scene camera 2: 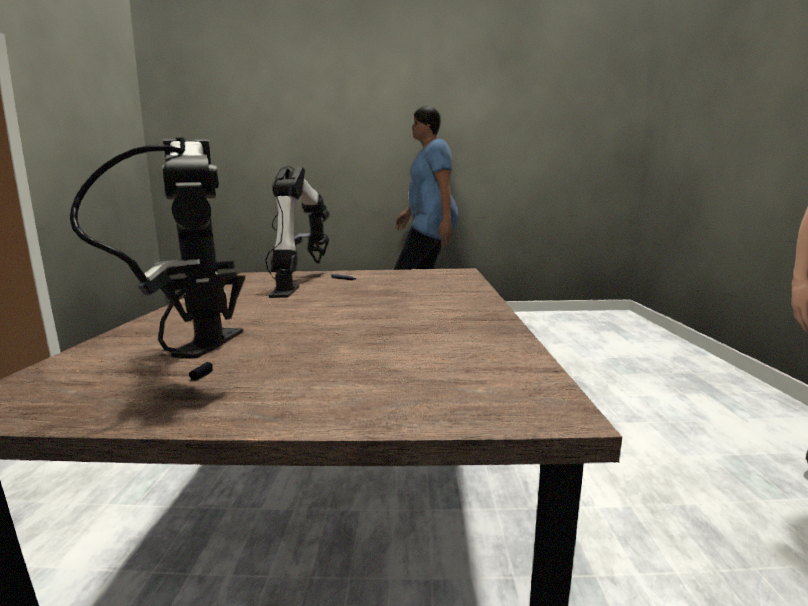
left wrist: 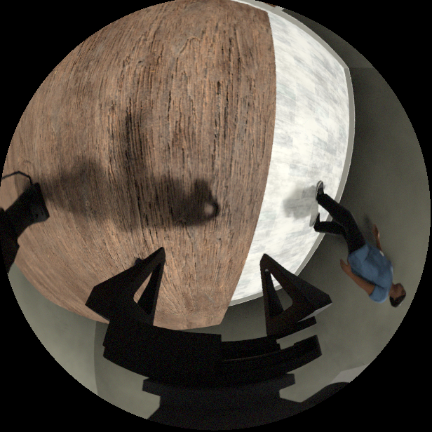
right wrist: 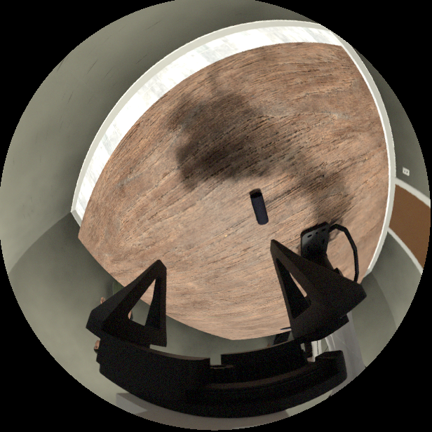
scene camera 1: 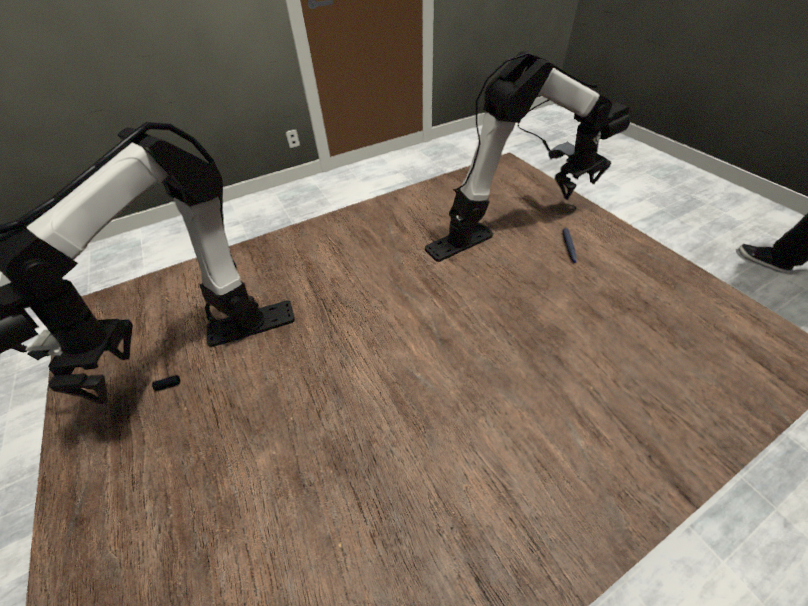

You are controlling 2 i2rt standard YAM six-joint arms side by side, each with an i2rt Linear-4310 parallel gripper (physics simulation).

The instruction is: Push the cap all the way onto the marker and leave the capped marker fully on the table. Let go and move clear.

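Frame: origin at the left arm's base, x ahead, y left, z up, level; metres.
Where they show: left gripper, fingertip midpoint: (scene camera 2: 320, 259) (scene camera 1: 579, 191); right gripper, fingertip midpoint: (scene camera 2: 207, 320) (scene camera 1: 115, 380); left arm's base, origin of the base link: (scene camera 2: 285, 291) (scene camera 1: 459, 242); right arm's base, origin of the base link: (scene camera 2: 210, 343) (scene camera 1: 251, 324).
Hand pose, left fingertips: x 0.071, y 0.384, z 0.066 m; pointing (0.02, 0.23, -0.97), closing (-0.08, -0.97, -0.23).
Things, the pixels of their top centre, and the offset from my left fingertips. Level surfaces: height alone.
- blue marker, middle of its top: (scene camera 1: 571, 243) (scene camera 2: 344, 275) dx +0.119, dy -0.149, dz -0.048 m
- short black cap, middle of its top: (scene camera 2: 200, 366) (scene camera 1: 164, 380) dx -0.044, dy -1.176, dz -0.047 m
- wooden table, its level: dz -0.066 m
The blue marker (scene camera 1: 569, 245) (scene camera 2: 342, 277) lies flat on the table near its far right end in scene camera 1. In the left wrist view a small dark end of the marker (left wrist: 138, 261) shows beside a finger, which hides the rest. The short black cap (scene camera 1: 165, 382) (scene camera 2: 201, 371) (right wrist: 259, 206) lies on its side on the table, far from the marker. My left gripper (scene camera 1: 580, 187) (scene camera 2: 319, 258) (left wrist: 213, 256) is open and empty above the table, near the marker. My right gripper (scene camera 1: 112, 378) (scene camera 2: 208, 318) (right wrist: 213, 256) is open and empty, raised beside the cap.
The wooden table (scene camera 1: 417, 417) (scene camera 2: 391, 365) carries both arm bases. The right arm's base plate (scene camera 1: 277, 315) (right wrist: 315, 240) is near the cap; the left arm's base plate (scene camera 1: 443, 248) is near the marker. A person in blue (scene camera 2: 427, 189) (left wrist: 371, 270) stands beyond the table.
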